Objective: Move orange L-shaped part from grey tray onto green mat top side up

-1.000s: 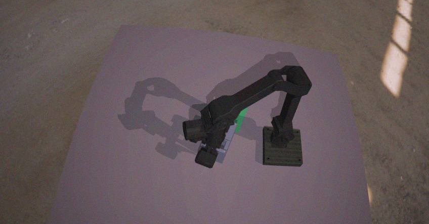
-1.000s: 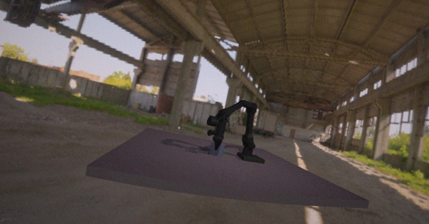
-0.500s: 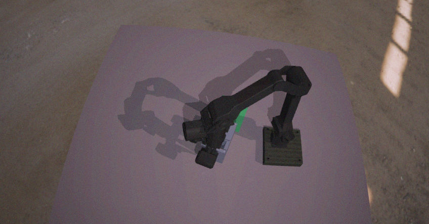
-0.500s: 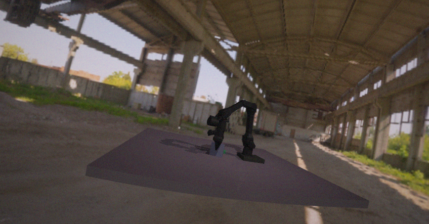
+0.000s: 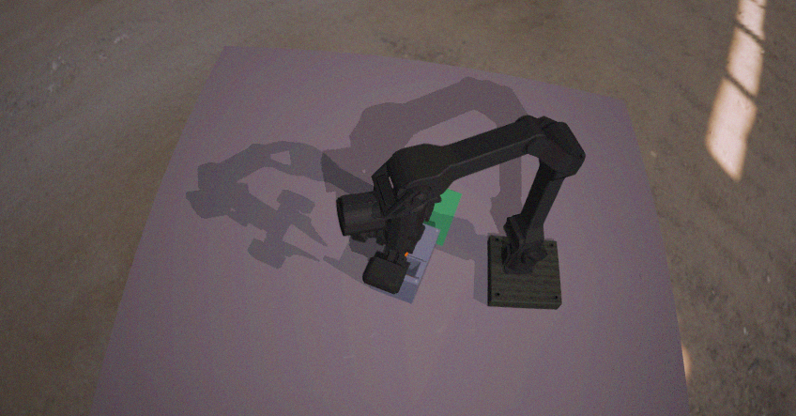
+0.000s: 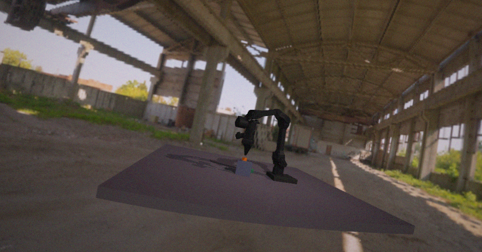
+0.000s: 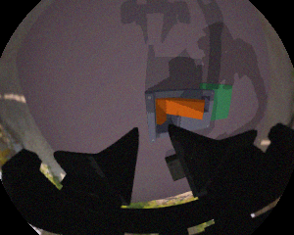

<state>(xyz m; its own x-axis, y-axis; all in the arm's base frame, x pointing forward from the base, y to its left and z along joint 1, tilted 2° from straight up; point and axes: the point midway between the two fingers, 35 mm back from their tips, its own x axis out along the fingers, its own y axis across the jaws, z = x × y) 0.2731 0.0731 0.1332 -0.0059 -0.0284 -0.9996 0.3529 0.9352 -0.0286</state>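
Right now my gripper tip is 2 cm past the orange L-shaped part, 4 cm to the left of it and 9 cm above it. Also, from my gripper tip: green mat 8 cm behind, 21 cm to the right, 14 cm below.
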